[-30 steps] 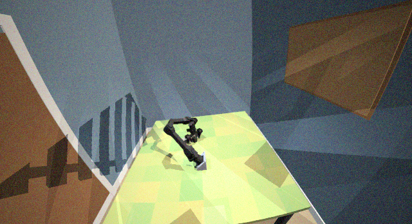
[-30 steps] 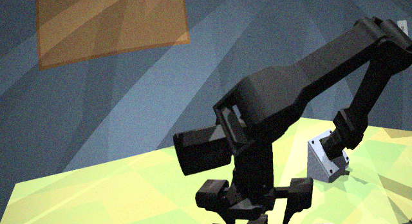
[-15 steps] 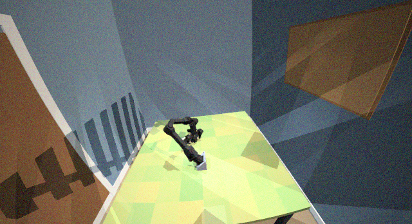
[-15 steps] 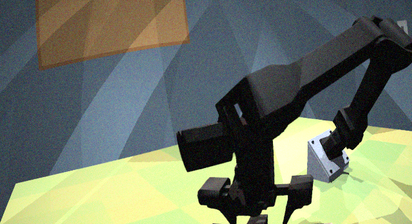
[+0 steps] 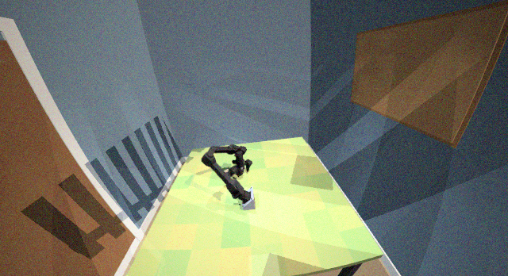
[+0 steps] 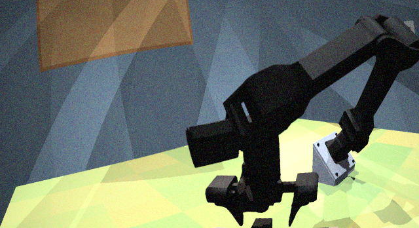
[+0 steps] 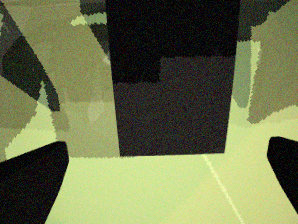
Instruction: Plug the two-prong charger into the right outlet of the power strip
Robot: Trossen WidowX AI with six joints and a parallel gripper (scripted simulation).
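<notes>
The two-prong charger lies 4 cm ahead of my gripper tip, 4 cm to the left of it and 1 cm above it.
</notes>
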